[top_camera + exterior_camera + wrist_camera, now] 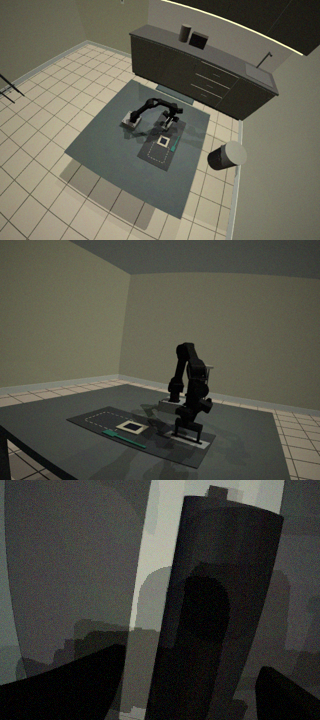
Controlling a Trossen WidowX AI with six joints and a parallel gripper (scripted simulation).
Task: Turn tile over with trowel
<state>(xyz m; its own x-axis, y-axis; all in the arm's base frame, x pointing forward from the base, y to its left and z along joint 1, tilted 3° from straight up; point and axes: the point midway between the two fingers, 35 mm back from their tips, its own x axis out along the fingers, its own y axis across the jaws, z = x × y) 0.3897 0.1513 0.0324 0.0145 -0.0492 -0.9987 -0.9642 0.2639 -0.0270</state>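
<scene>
The trowel is 1 cm behind my gripper tip, 2 cm to the right of it and 3 cm below it. From my gripper tip the other things lie so: tile (1 cm ahead, 25 cm to the right, 6 cm below); then dark mat (21 cm to the right, 8 cm below); then green flat tool (14 cm ahead, 26 cm to the right, 6 cm below).
</scene>
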